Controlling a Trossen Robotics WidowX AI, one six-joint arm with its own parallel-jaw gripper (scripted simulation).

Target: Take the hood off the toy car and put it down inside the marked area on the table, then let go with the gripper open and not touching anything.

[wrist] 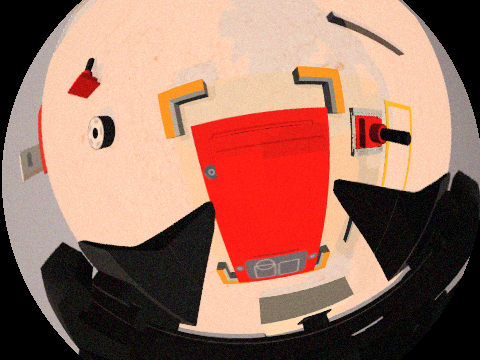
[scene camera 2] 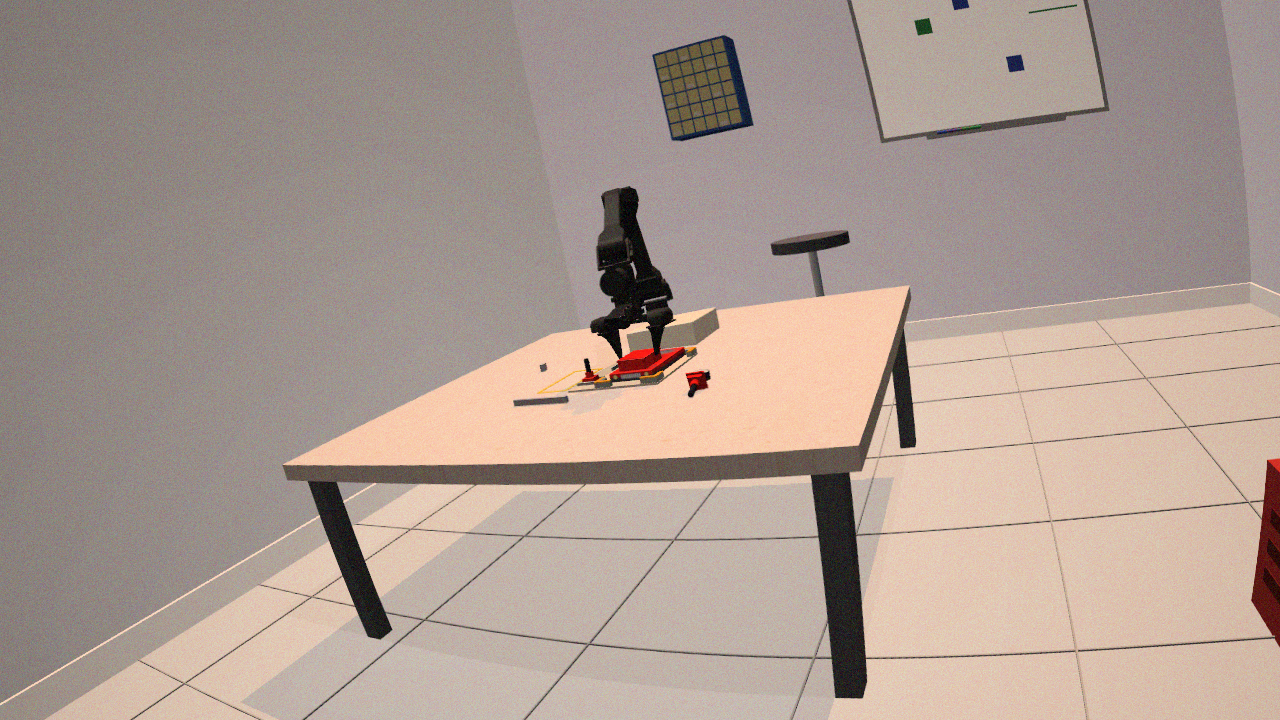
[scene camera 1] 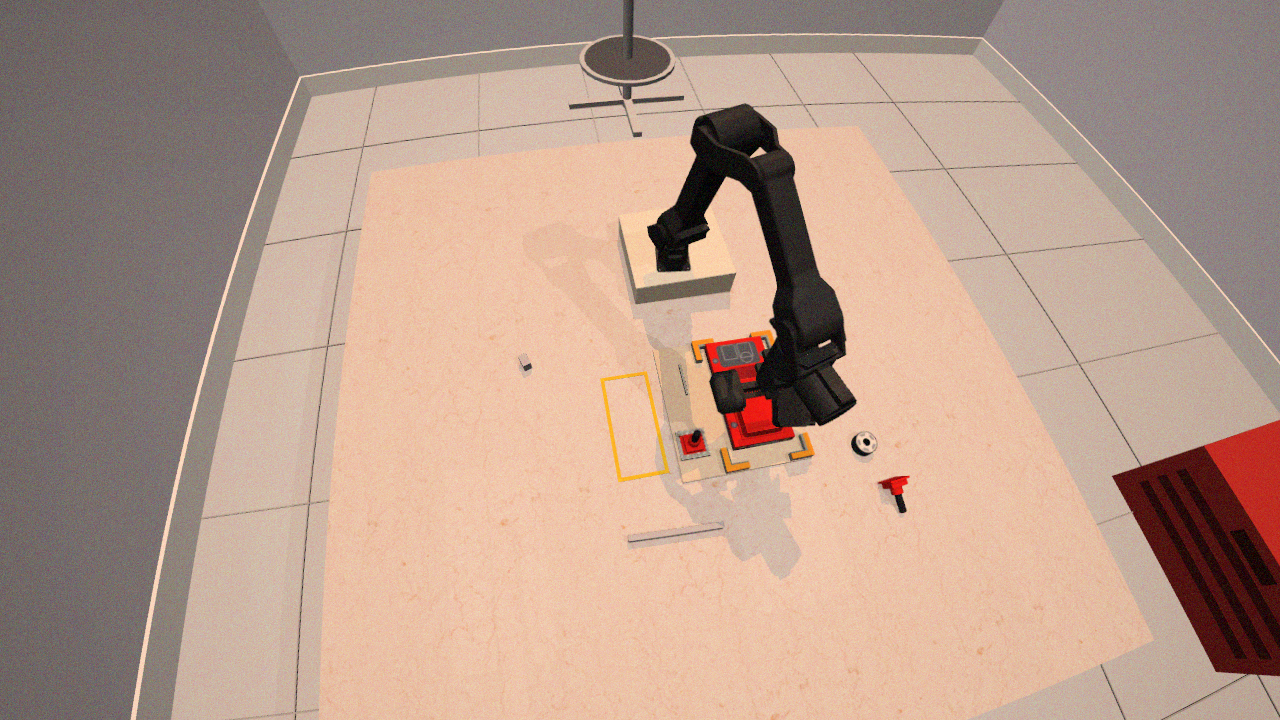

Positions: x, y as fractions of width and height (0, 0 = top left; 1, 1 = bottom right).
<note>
My gripper (scene camera 1: 0.59, 0.56) is open and holds nothing. I also see a toy car hood (scene camera 1: 0.59, 0.58).
The toy car hood shows as well in the wrist view (wrist: 0.57, 0.50). My gripper is seen too in the wrist view (wrist: 0.58, 0.55).
</note>
